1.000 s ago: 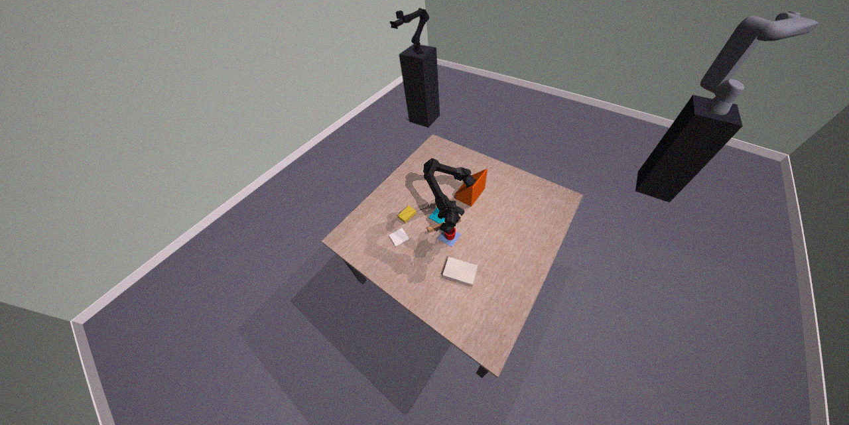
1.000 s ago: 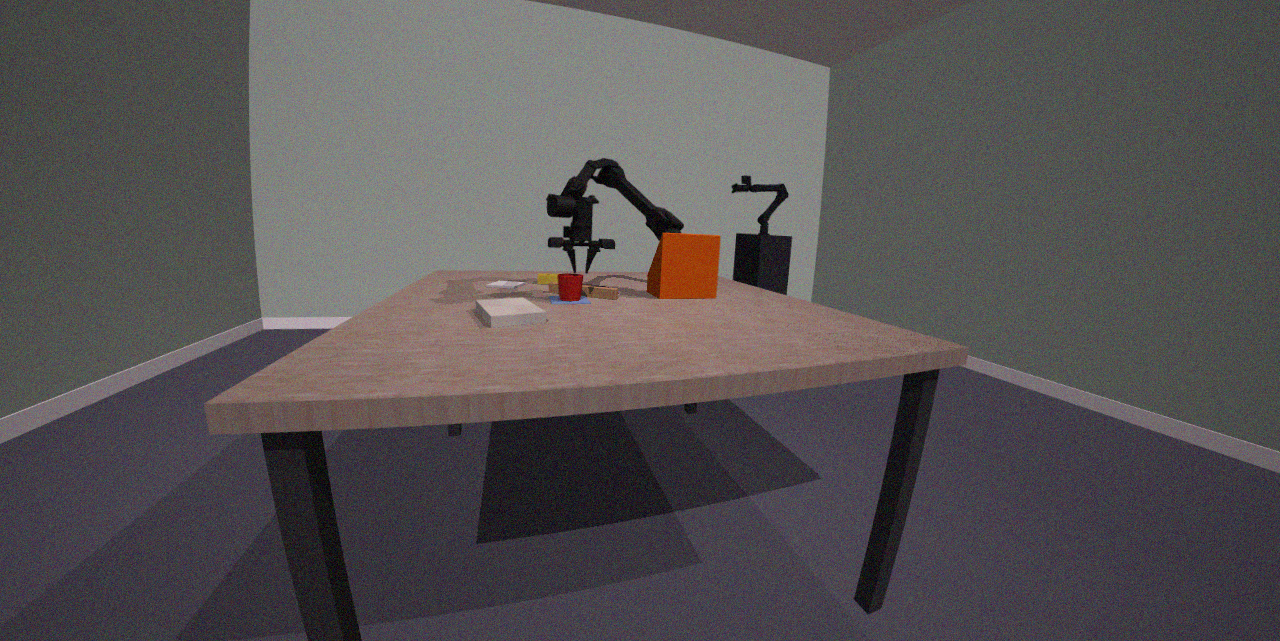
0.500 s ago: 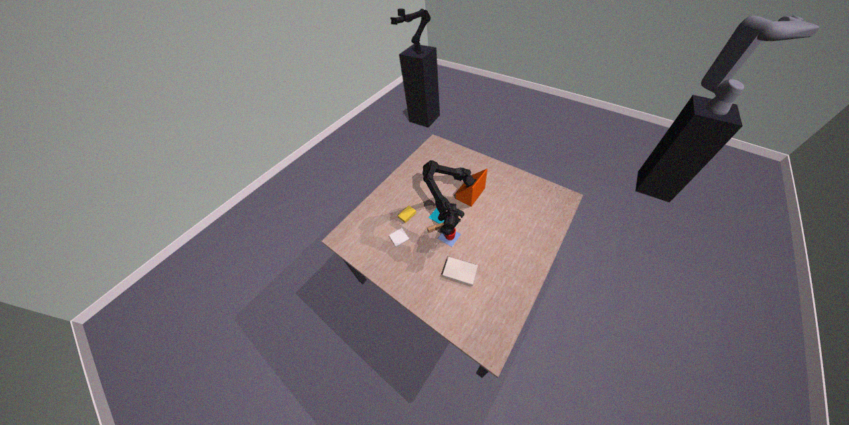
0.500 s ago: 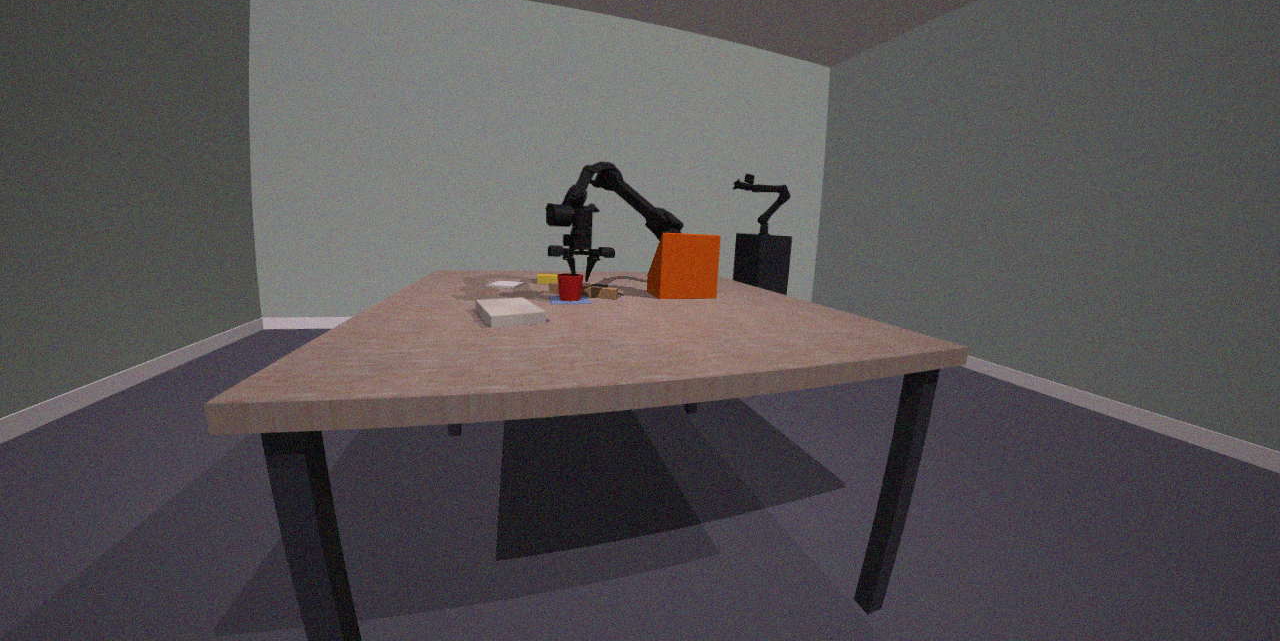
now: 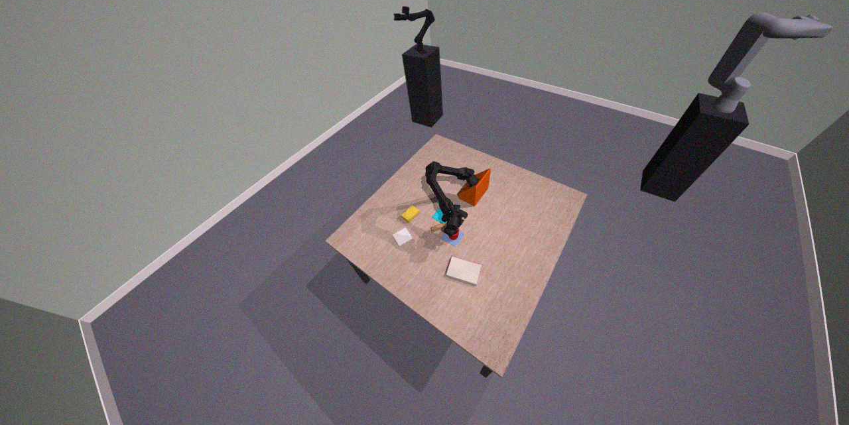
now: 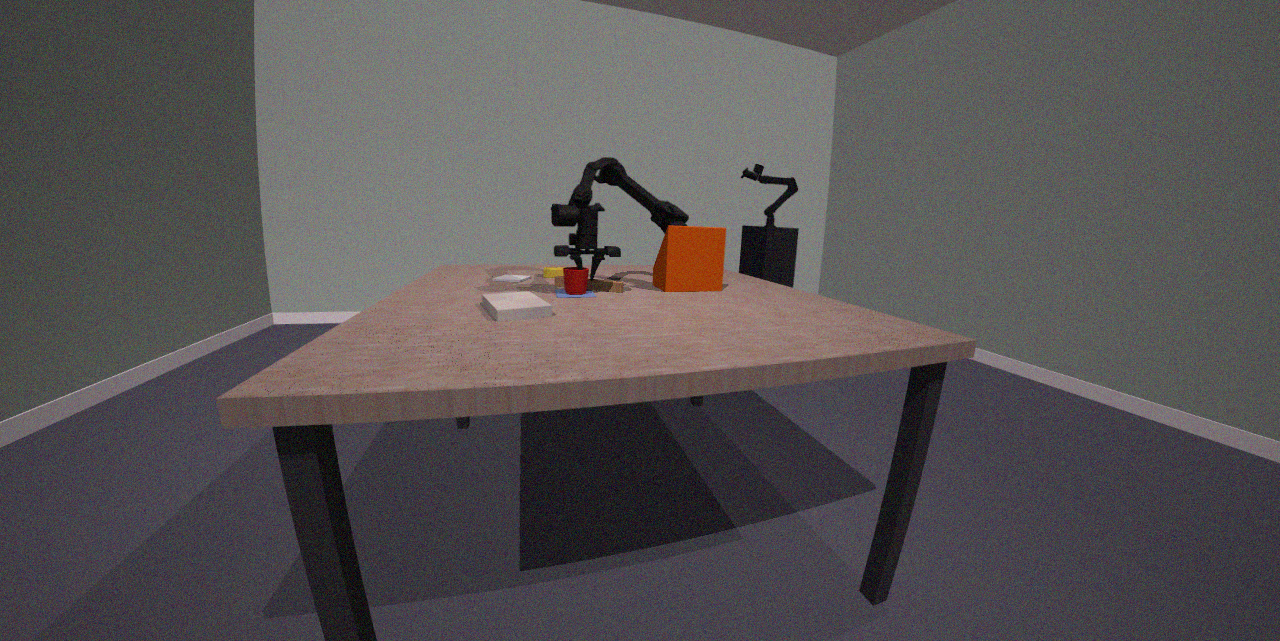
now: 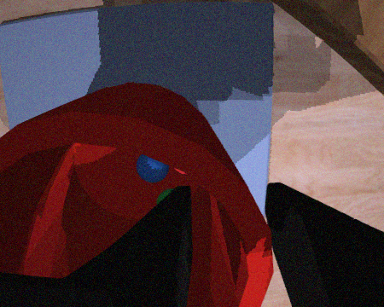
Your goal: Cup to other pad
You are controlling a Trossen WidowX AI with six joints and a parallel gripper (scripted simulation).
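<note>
Now: the red cup 3 cm ahead of my gripper tip and 1 cm to the right of it. Round my gripper tip: wooden stick: 2 cm behind, 7 cm to the right, 3 cm below; then green marble: 2 cm ahead, 1 cm to the left, 2 cm below; then blue marble: 2 cm ahead, 2 cm below.
</note>
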